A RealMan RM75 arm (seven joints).
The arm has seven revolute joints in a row. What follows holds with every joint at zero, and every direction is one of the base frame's.
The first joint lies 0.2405 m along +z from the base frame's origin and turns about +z.
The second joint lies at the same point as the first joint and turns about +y.
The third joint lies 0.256 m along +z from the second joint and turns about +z.
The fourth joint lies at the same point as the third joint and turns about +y.
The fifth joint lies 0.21 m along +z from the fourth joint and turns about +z.
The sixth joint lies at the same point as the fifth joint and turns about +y.
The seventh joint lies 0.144 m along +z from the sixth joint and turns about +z.
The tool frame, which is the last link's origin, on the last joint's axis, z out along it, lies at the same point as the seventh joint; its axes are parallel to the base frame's.
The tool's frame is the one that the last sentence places.
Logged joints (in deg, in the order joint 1, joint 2, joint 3, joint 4, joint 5, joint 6, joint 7), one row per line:
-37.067 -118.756 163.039 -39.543 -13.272 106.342 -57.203
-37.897 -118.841 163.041 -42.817 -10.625 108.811 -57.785
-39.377 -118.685 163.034 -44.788 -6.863 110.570 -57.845
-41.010 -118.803 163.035 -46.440 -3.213 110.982 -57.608
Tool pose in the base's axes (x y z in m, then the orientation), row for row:
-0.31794 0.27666 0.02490 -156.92 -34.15 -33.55
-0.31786 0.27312 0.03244 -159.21 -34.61 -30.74
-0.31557 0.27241 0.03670 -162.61 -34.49 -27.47
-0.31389 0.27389 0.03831 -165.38 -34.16 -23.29
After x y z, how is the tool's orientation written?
As a rotation vector, in degrees.
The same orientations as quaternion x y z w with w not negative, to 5 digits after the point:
-0.94724 -0.20614 -0.20252 0.13865
-0.95288 -0.20714 -0.18398 0.12358
-0.96028 -0.20368 -0.16222 0.10034
-0.96679 -0.19970 -0.13615 0.08307

